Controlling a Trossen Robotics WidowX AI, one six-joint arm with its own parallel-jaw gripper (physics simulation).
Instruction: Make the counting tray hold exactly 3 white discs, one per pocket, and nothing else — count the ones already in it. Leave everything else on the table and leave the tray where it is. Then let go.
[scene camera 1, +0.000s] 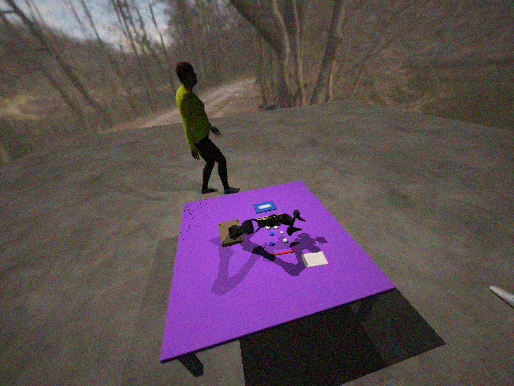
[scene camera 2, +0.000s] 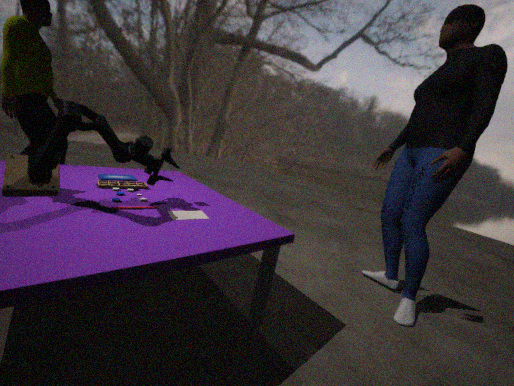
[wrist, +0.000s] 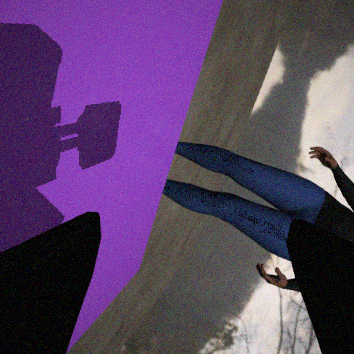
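The tan counting tray (scene camera 2: 102, 185) lies behind the discs in scene camera 2. In scene camera 1 the arm hides most of it, and its pocket contents cannot be made out. Several small white discs, one of them (scene camera 1: 285, 240) (scene camera 2: 143, 200) nearer the red stick, lie on the purple table in front of the tray. Two blue discs, one farther back (scene camera 1: 271, 234) (scene camera 2: 120, 193) and one nearer (scene camera 1: 271, 244) (scene camera 2: 117, 200), lie among them. My gripper (scene camera 1: 302, 224) (scene camera 2: 174, 173) (wrist: 196, 229) is open and empty, above the table to the right of the discs and tray. No disc shows in the wrist view.
A blue flat object with a white patch (scene camera 1: 264, 206) (scene camera 2: 117, 177) lies behind the tray. A red stick (scene camera 1: 284, 253) (scene camera 2: 136, 207) and a whitish block (scene camera 1: 316, 259) (scene camera 2: 190, 215) lie in front. The arm's base stands on a brown board (scene camera 1: 226, 231) (scene camera 2: 15, 172). Two people stand beyond the table.
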